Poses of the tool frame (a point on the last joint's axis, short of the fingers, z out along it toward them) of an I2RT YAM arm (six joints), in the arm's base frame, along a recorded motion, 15 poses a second.
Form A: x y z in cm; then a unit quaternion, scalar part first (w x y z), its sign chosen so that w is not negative.
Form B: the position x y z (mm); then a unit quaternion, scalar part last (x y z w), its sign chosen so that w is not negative. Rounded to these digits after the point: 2 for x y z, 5 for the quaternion.
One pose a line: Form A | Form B
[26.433 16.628 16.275 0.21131 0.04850 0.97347 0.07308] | [264.33 166.28 162.75 0.04850 0.97347 0.07308 0.21131]
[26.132 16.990 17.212 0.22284 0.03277 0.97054 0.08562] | [261.32 169.90 172.12 0.03277 0.97054 0.08562 0.22284]
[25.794 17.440 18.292 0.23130 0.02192 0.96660 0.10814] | [257.94 174.40 182.92 0.02192 0.96660 0.10814 0.23130]
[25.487 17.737 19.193 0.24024 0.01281 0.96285 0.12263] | [254.87 177.37 191.93 0.01281 0.96285 0.12263 0.24024]
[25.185 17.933 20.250 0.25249 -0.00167 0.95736 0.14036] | [251.85 179.33 202.50 -0.00167 0.95736 0.14036 0.25249]
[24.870 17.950 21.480 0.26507 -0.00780 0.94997 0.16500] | [248.70 179.50 214.80 -0.00780 0.94997 0.16500 0.26507]
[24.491 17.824 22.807 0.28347 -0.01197 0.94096 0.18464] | [244.91 178.24 228.07 -0.01197 0.94096 0.18464 0.28347]
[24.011 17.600 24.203 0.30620 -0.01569 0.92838 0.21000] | [240.11 176.00 242.03 -0.01569 0.92838 0.21000 0.30620]
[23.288 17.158 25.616 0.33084 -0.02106 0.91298 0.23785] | [232.88 171.58 256.16 -0.02106 0.91298 0.23785 0.33084]
